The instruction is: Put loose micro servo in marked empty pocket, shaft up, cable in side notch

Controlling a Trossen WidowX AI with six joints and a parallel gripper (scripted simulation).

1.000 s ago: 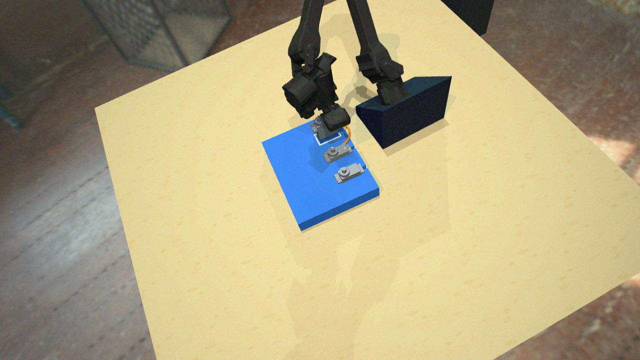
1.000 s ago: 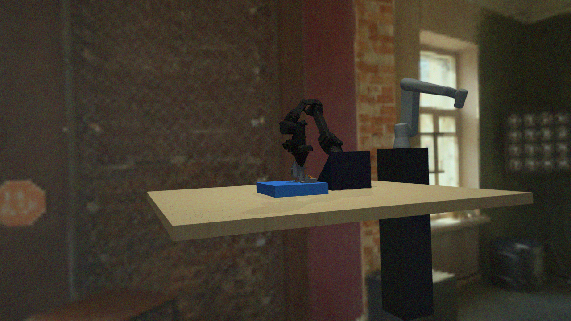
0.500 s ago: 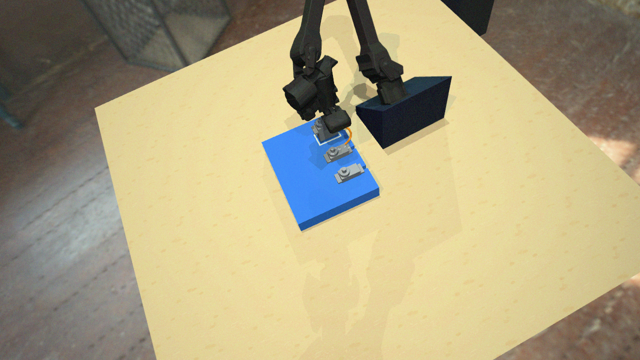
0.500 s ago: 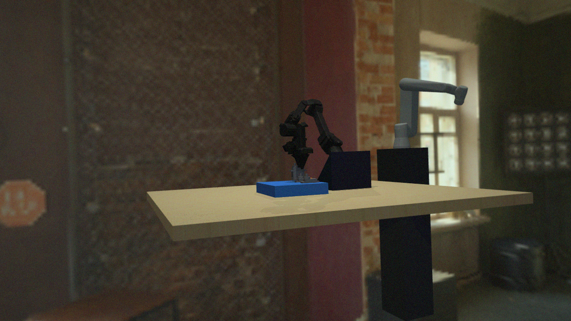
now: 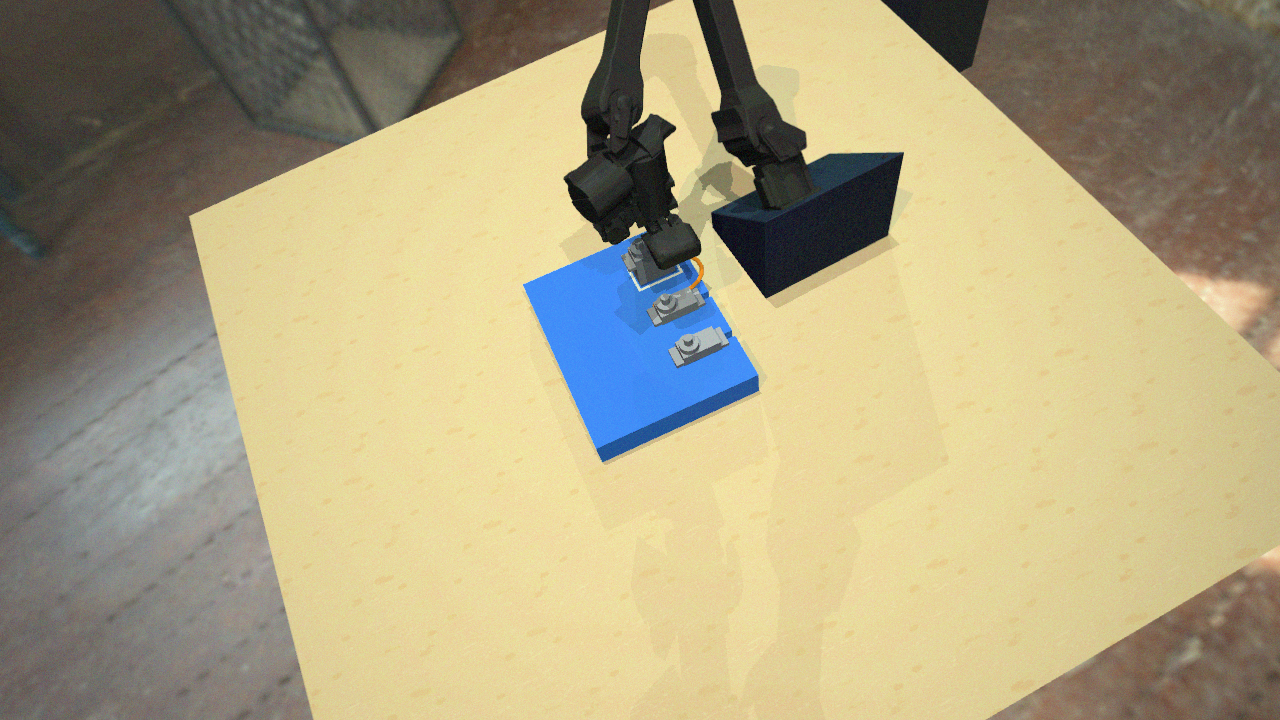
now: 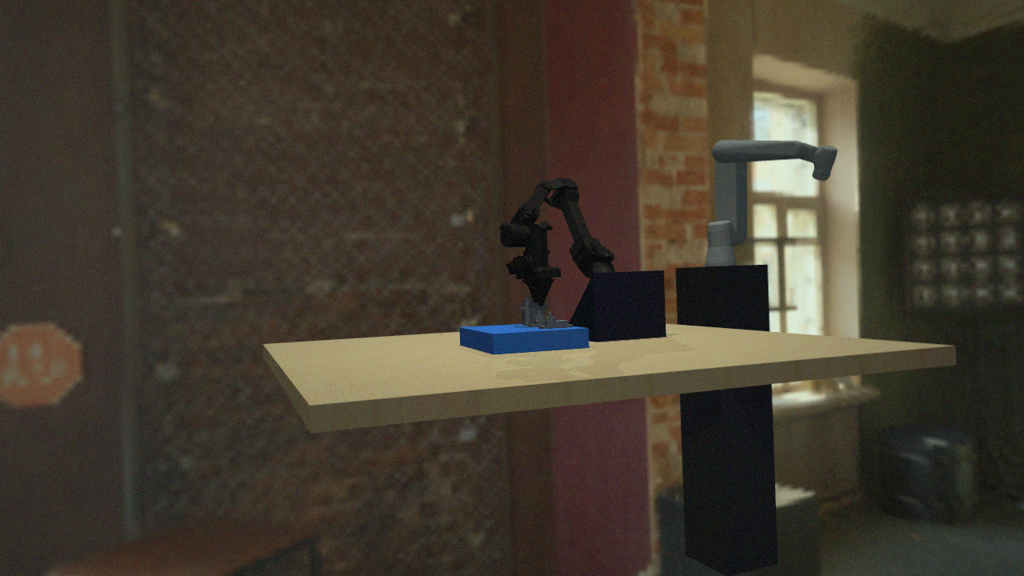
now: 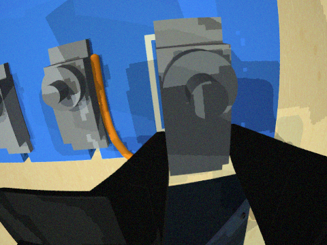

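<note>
My gripper tip is 13 cm short of the blue deck, 7 cm above it and 6 cm to the right of it.
</note>
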